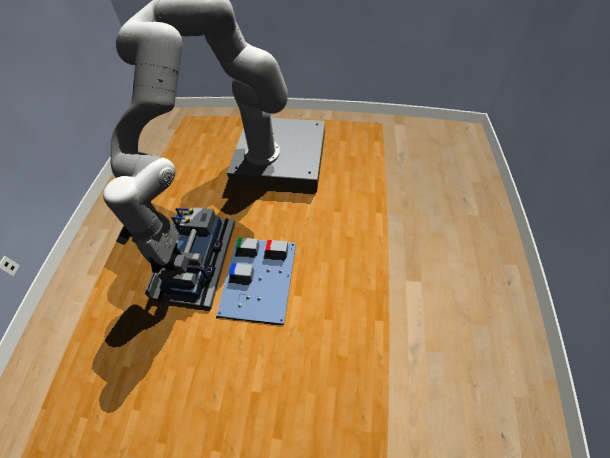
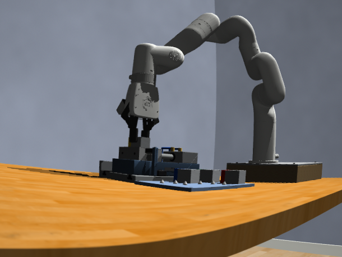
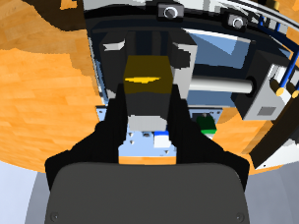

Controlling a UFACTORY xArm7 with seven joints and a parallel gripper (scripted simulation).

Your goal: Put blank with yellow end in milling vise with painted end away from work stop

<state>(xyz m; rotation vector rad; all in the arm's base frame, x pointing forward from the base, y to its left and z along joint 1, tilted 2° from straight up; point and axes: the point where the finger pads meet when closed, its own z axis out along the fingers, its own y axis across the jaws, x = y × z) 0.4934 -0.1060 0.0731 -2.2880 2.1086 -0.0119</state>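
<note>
Now: the yellow-ended blank 2 cm below my hand. Round my hand: milling vise 7 cm behind, 9 cm below; fixed jaw 3 cm ahead, 1 cm to the left, 5 cm below; blue-ended blank 4 cm behind, 16 cm to the left, 10 cm below.
</note>
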